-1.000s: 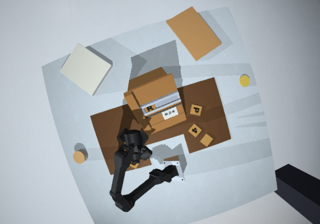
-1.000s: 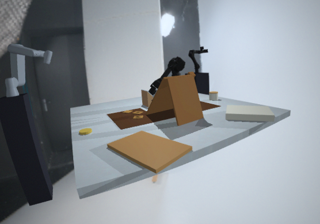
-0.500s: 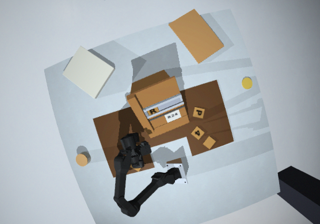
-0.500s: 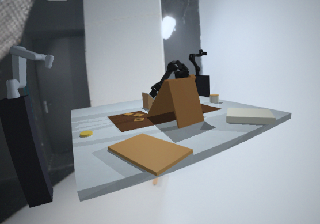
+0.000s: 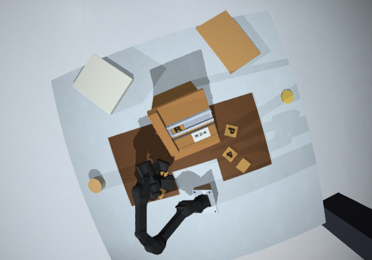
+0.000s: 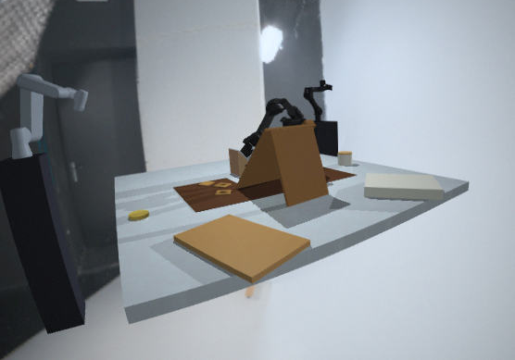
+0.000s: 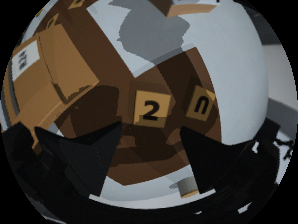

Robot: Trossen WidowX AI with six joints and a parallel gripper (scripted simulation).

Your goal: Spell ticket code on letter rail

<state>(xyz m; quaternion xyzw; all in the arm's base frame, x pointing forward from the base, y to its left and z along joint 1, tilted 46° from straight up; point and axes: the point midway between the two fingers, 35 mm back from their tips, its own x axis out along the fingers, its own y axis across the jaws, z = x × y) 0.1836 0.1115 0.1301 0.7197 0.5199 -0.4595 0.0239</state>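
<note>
Right now the white ticket is 13 cm ahead of my gripper tip, 25 cm to the right of it and 3 cm above it. Also, from my gripper tip: brown mat 2 cm ahead, 18 cm to the right, 5 cm below; orange slab 53 cm ahead, 55 cm to the right, 5 cm below; cream slab 53 cm ahead, 14 cm to the left, 4 cm below.
</note>
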